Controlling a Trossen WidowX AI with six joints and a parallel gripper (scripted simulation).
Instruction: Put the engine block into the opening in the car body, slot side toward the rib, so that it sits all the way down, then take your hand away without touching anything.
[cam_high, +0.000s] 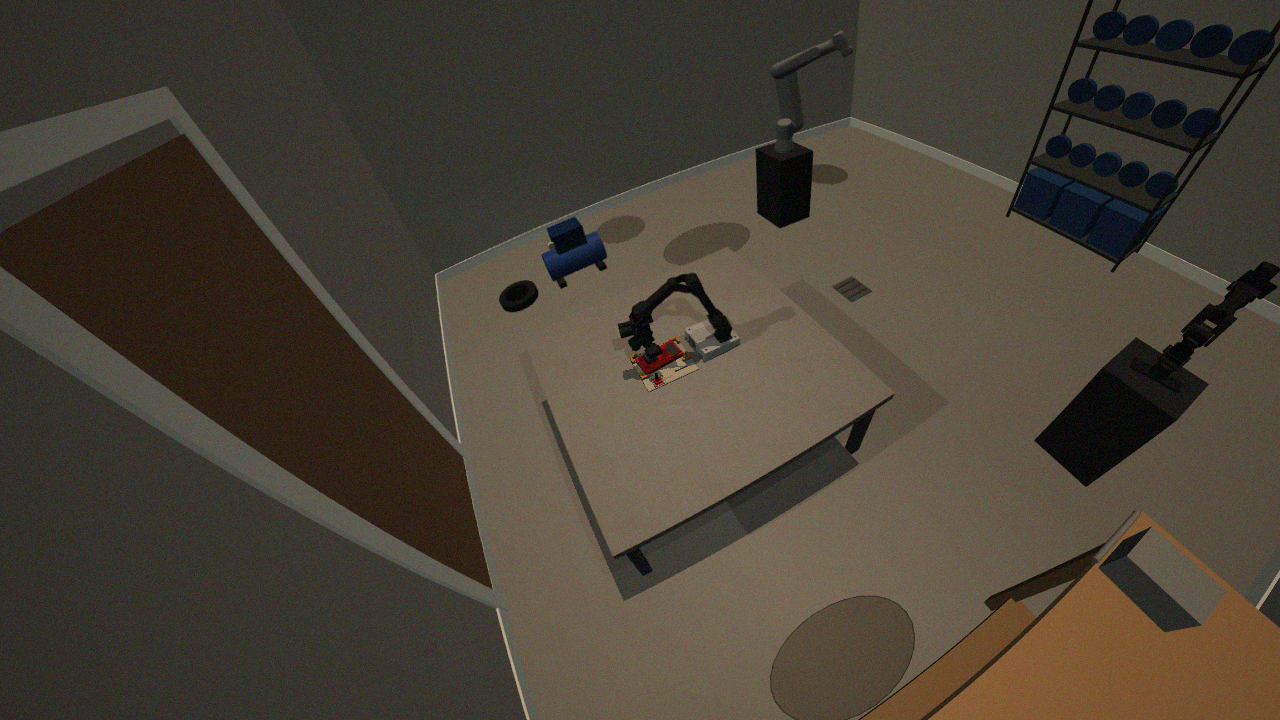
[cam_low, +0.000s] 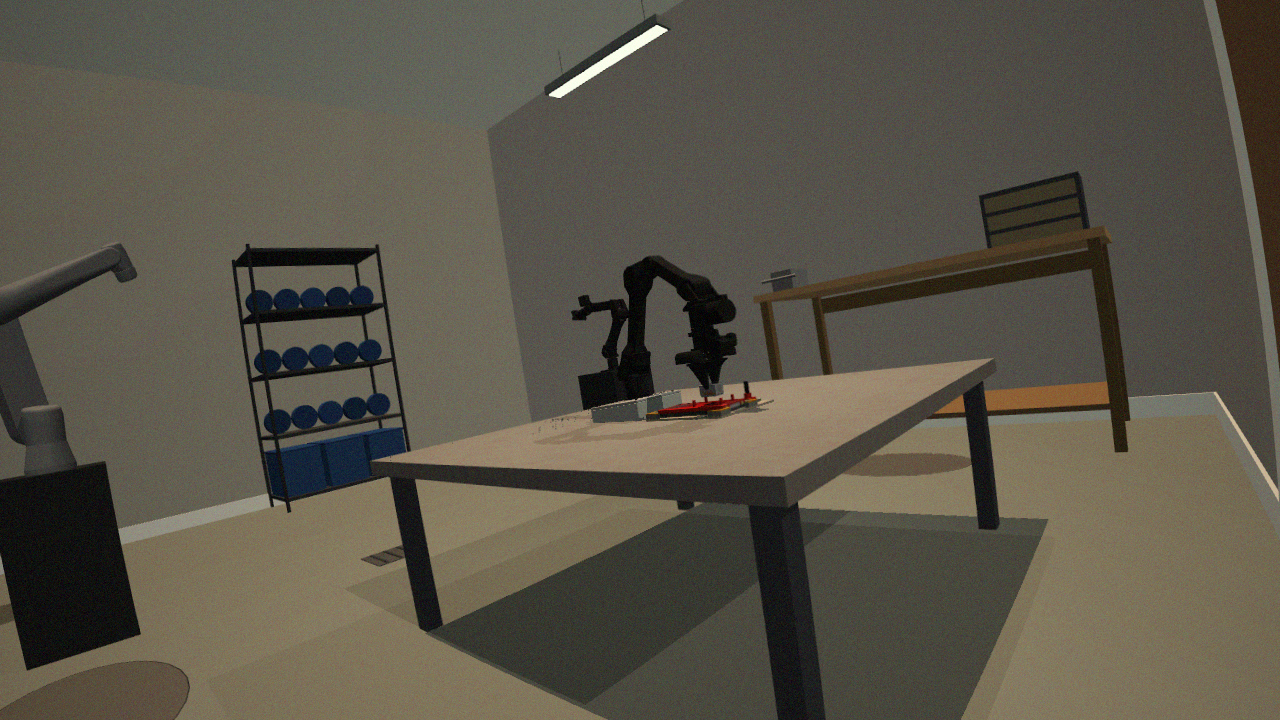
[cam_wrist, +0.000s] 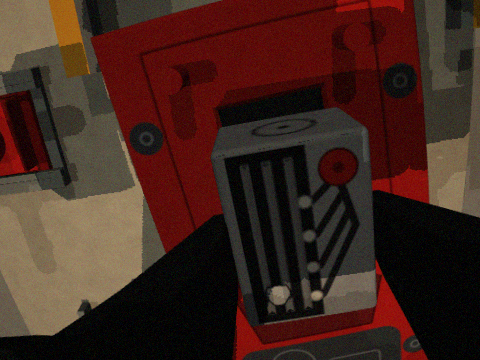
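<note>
The grey engine block is 10 mm below my gripper tip.
</note>
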